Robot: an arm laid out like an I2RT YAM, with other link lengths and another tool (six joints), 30 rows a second.
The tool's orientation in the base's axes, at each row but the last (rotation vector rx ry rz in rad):
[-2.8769 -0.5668 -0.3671]
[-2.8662 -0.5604 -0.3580]
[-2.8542 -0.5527 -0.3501]
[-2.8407 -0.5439 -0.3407]
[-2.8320 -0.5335 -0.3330]
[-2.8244 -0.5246 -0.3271]
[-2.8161 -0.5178 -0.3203]
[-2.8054 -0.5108 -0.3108]
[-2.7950 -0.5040 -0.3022]
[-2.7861 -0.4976 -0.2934]
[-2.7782 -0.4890 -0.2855]
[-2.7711 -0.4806 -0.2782]
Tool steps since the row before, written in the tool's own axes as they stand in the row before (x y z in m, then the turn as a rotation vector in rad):
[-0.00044 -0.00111 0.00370 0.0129 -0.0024 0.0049]
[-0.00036 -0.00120 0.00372 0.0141 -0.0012 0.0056]
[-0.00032 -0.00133 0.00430 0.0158 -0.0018 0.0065]
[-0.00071 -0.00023 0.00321 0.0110 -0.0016 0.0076]
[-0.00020 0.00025 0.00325 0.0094 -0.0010 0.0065]
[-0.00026 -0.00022 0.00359 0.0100 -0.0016 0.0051]
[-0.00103 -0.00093 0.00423 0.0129 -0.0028 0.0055]
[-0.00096 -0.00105 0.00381 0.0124 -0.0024 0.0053]
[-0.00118 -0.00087 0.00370 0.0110 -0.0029 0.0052]
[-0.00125 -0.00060 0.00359 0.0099 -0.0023 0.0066]
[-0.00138 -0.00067 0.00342 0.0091 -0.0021 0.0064]
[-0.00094 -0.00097 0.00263 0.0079 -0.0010 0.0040]
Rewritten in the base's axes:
[-0.00008 0.00170 -0.00350 0.0116 0.0078 -0.0008]
[-0.00006 0.00185 -0.00346 0.0133 0.0073 -0.0013]
[0.00001 0.00218 -0.00395 0.0148 0.0086 -0.0016]
[-0.00014 0.00082 -0.00319 0.0107 0.0071 -0.0040]
[0.00049 0.00060 -0.00317 0.0093 0.0058 -0.0035]
[0.00030 0.00113 -0.00341 0.0094 0.0061 -0.0019]
[-0.00058 0.00174 -0.00405 0.0116 0.0082 -0.0012]
[-0.00066 0.00180 -0.00359 0.0113 0.0076 -0.0013]
[-0.00084 0.00157 -0.00356 0.0098 0.0076 -0.0014]
[-0.00084 0.00131 -0.00352 0.0092 0.0072 -0.0031]
[-0.00103 0.00131 -0.00336 0.0085 0.0067 -0.0032]
[-0.00086 0.00148 -0.00241 0.0075 0.0046 -0.0016]

